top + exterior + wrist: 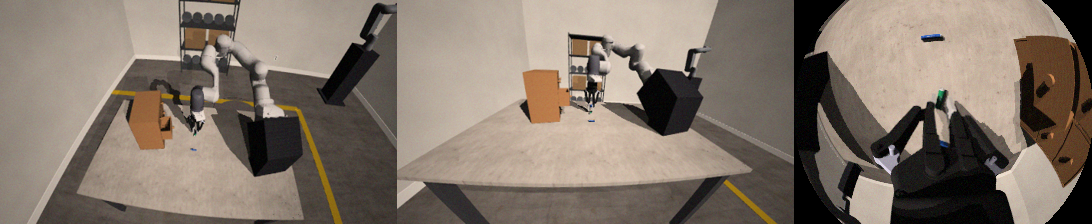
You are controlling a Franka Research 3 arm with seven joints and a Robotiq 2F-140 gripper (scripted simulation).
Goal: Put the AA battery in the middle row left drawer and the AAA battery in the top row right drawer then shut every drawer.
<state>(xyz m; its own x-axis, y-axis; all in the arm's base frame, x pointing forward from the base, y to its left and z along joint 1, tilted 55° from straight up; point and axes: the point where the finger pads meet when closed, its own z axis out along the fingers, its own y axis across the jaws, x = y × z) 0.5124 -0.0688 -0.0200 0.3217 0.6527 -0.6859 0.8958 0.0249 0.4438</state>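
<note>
Now: hand 5 cm above the green cylinder. Round my hand: larger blue battery: 3 cm behind, 16 cm to the right, 5 cm below; AAA battery: 15 cm to the left, 5 cm below.
</note>
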